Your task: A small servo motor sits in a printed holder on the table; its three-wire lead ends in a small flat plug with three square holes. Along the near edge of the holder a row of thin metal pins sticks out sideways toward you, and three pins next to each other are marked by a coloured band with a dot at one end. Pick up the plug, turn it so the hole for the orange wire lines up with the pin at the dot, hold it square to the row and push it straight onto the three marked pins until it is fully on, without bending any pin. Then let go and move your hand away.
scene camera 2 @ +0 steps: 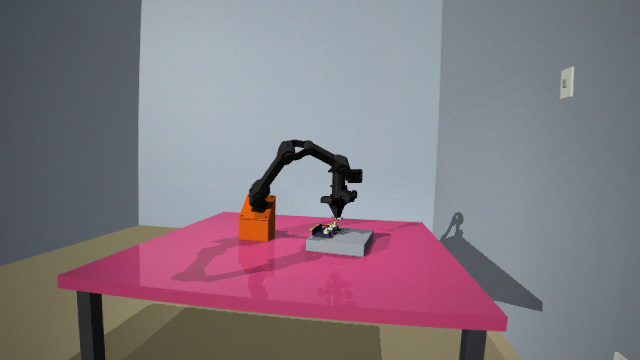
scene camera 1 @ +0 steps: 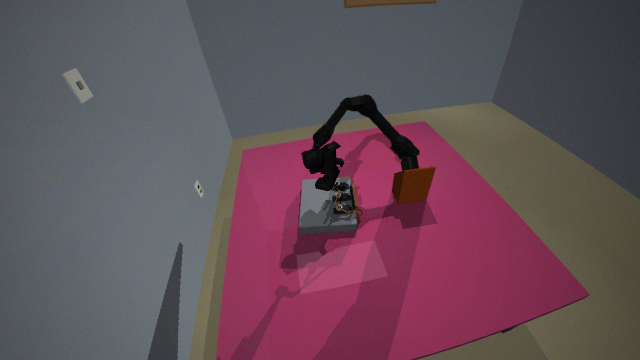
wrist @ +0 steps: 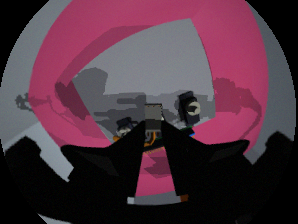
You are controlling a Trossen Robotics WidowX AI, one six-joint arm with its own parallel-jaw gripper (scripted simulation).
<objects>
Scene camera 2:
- grey printed holder: 348,241
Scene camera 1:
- grey printed holder: 316,211
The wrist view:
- my gripper: 153,123
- grey printed holder: 156,66
</objects>
